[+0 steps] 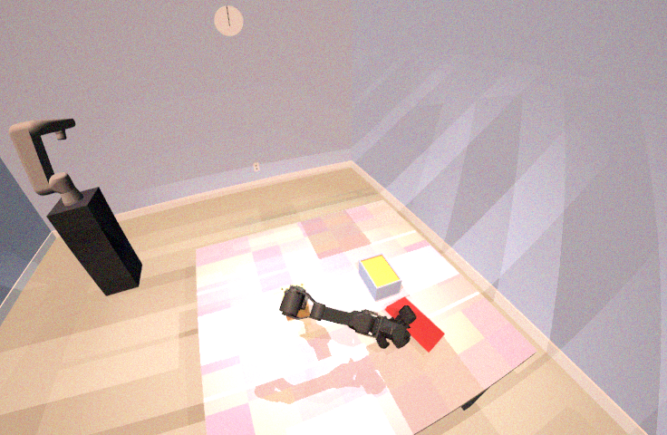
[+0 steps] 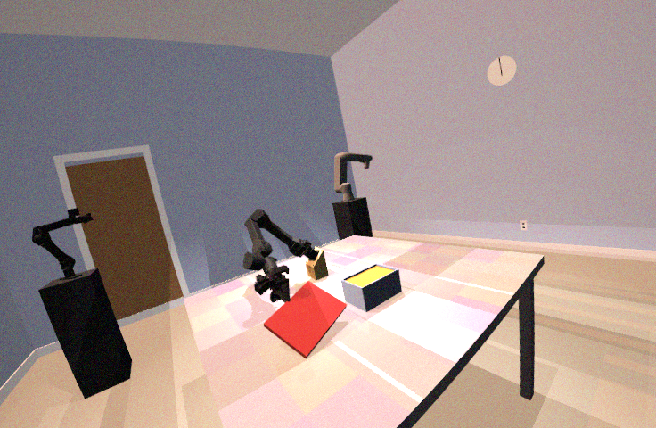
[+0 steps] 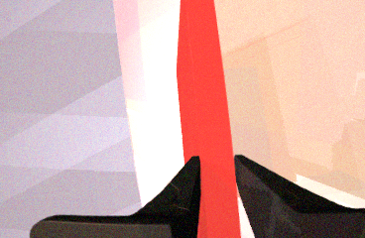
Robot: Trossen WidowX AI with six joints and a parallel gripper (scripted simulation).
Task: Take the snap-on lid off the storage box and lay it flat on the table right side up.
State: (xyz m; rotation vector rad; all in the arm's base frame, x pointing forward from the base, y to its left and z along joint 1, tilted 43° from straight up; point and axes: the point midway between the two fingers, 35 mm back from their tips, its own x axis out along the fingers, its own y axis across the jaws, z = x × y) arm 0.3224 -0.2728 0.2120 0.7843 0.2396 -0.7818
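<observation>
My gripper tip is 70 mm short of the red lid, 30 mm to the right of it and 30 mm above it. Round my gripper tip: storage box 330 mm to the left, 70 mm ahead, 60 mm below.
</observation>
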